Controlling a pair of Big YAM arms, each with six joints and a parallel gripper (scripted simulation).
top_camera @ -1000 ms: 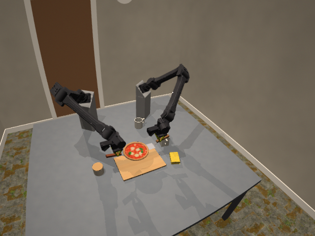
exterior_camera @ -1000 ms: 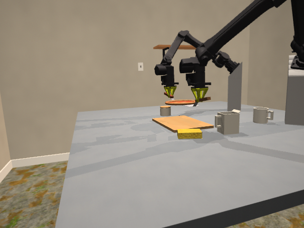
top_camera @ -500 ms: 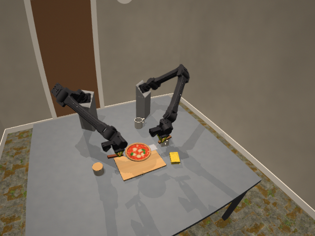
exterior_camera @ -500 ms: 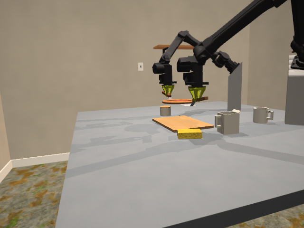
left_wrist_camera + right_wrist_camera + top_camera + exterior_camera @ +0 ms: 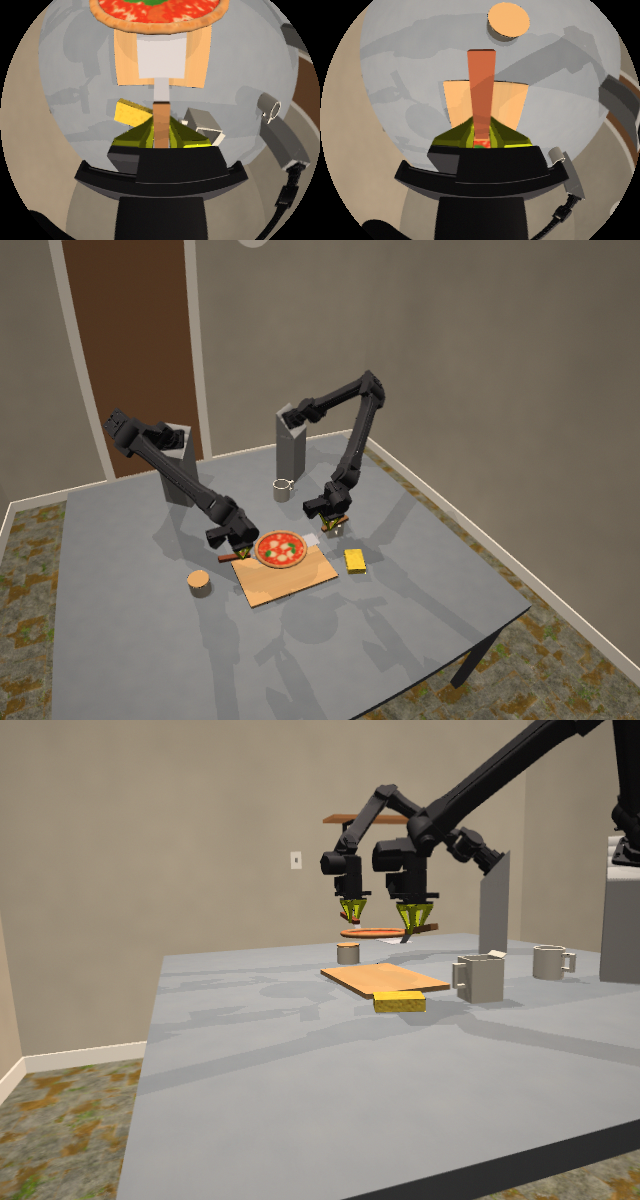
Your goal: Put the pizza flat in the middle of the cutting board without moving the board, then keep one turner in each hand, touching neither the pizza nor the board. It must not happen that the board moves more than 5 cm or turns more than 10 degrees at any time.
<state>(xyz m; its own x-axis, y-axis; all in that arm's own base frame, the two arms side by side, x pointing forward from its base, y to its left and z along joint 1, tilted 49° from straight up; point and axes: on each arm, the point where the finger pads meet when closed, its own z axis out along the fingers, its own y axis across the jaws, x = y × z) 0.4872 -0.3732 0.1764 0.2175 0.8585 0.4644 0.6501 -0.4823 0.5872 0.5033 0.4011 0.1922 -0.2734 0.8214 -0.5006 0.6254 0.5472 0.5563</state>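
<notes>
My right hand is 15 cm to the right of the pizza, 3 cm above it and 1 cm past it. Round my right hand: lidded canister: 17 cm to the right, 13 cm below, 4 cm behind; then yellow sponge: 44 cm to the left, 15 cm below, 6 cm ahead; then wooden cutting board: 16 cm to the left, 16 cm below, 2 cm behind.
Now: left hand 11 cm past the square mug, 11 cm above it and 9 cm to the right of it. Also, from my left hand: yellow sponge 15 cm below, 9 cm to the left, 9 cm ahead; then wooden cutting board 19 cm to the right, 16 cm below, 1 cm ahead; then pizza 20 cm to the right, 3 cm below, 2 cm ahead.
</notes>
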